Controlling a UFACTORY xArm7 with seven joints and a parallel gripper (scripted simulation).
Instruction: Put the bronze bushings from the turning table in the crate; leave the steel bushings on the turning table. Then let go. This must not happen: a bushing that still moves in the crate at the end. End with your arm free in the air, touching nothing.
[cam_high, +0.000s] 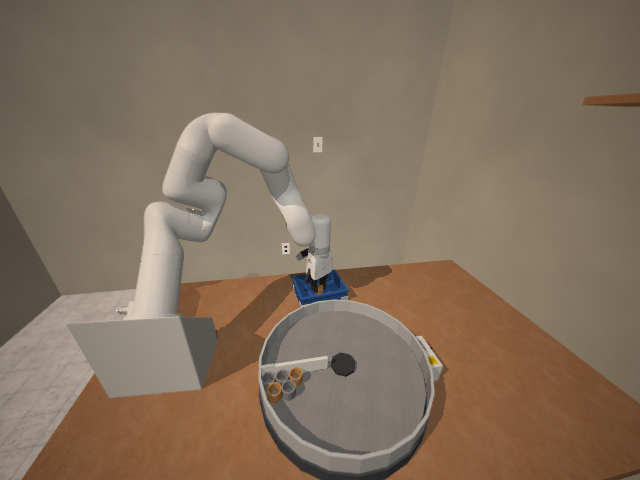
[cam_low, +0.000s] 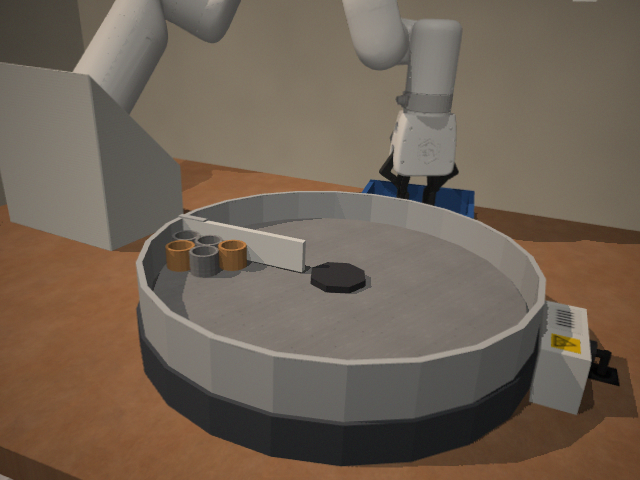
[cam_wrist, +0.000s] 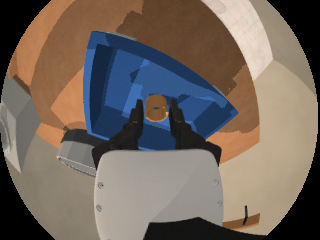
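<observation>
Now: hand 2 cm above the blue crate. Round my hand: turning table: 37 cm to the right, 2 cm ahead, 1 cm above.
</observation>
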